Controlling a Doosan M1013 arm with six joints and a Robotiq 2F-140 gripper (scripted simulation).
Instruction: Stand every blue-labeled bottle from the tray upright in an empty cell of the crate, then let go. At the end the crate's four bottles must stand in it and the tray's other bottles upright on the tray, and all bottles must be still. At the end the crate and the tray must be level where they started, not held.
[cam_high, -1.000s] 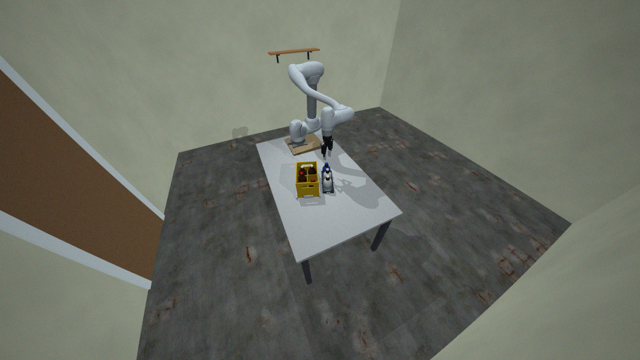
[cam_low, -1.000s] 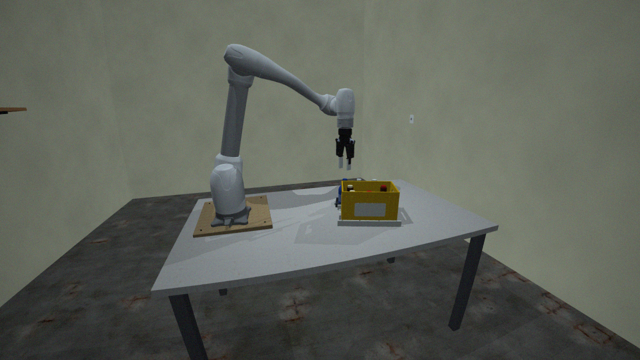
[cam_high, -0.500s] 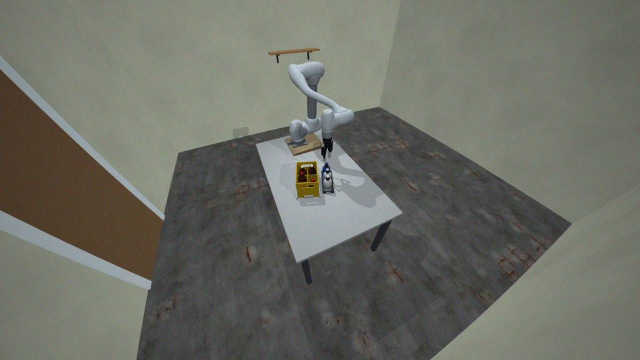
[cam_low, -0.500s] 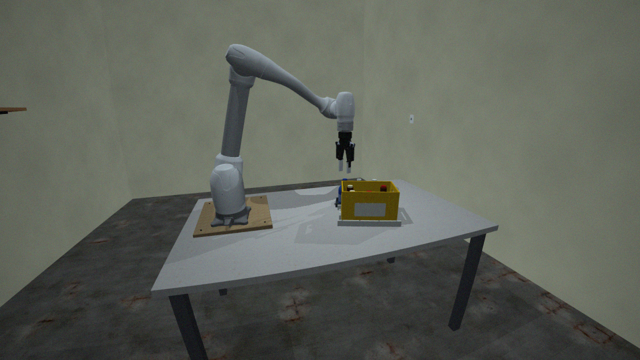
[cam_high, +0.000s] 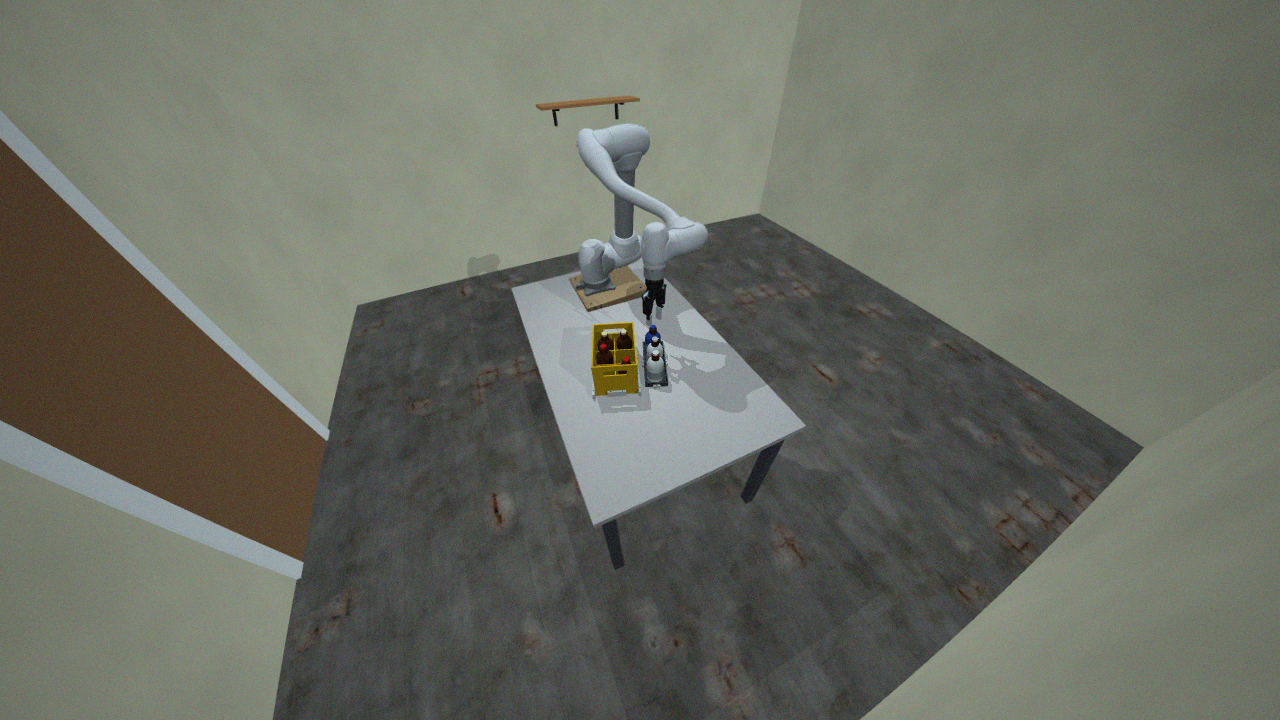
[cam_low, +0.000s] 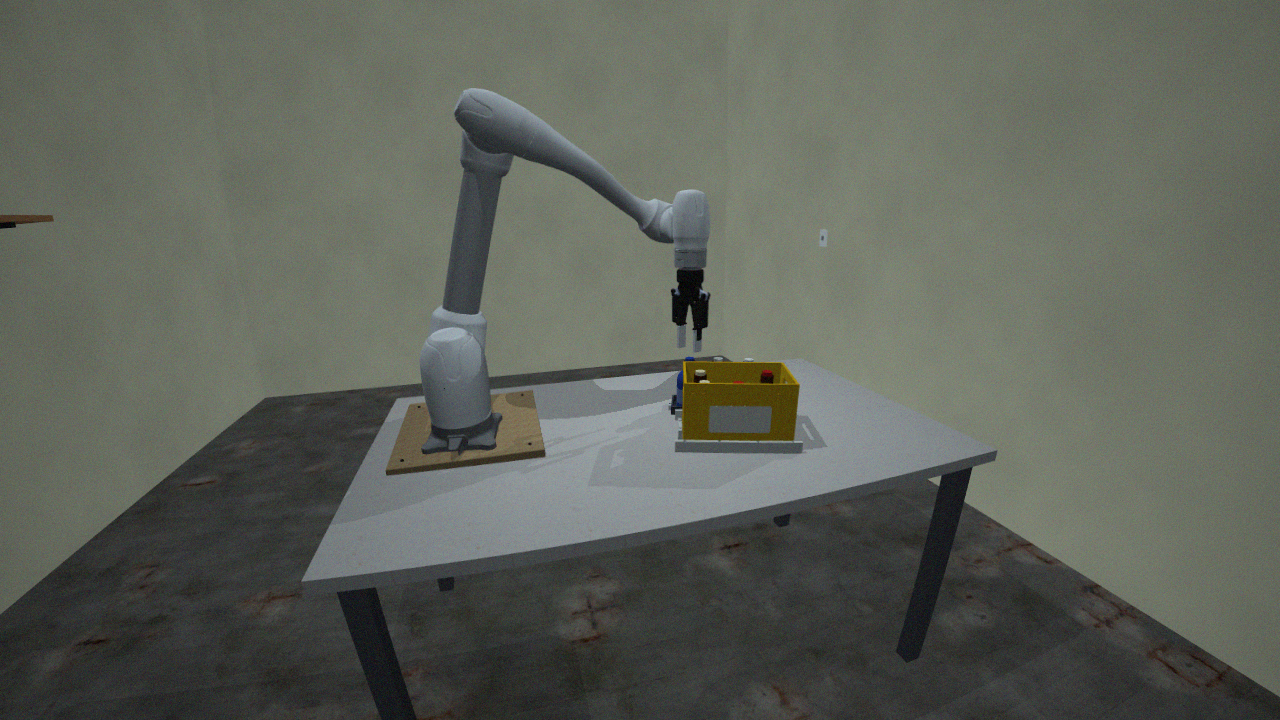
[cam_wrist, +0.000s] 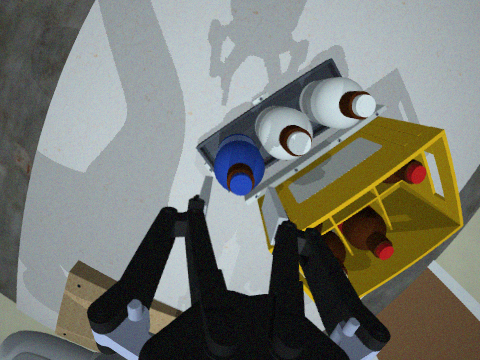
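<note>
My hand is 13 cm above the blue-labeled bottle. The rest, counted from my hand: yellow crate: 7 cm ahead, 21 cm to the right, 13 cm below.
</note>
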